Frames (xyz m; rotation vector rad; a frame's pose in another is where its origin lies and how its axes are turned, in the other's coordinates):
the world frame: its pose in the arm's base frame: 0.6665 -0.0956 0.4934 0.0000 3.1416 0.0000
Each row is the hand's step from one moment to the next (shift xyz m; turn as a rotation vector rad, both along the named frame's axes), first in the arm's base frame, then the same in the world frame.
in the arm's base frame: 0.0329 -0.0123 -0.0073 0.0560 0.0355 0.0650
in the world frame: -0.0329 -0.0123 0.0073 -0.0560 0.0355 -0.0650
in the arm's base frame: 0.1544 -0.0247 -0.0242 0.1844 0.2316 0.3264
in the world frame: -0.1544 -0.0247 0.0242 -0.1844 0.2316 -0.3264
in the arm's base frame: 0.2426 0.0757 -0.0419 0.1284 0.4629 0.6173
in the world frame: -0.2426 0.0757 0.0419 -0.1284 0.4629 -0.6173
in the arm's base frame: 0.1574 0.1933 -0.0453 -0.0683 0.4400 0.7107
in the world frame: -0.1574 0.1933 0.0453 0.0683 0.4400 -0.7107
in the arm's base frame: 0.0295 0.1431 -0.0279 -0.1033 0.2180 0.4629
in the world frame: -0.0295 0.1431 0.0279 0.1033 0.2180 -0.4629
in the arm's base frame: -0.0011 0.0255 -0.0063 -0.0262 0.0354 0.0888
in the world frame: 0.0011 0.0255 0.0063 0.0262 0.0354 -0.0888
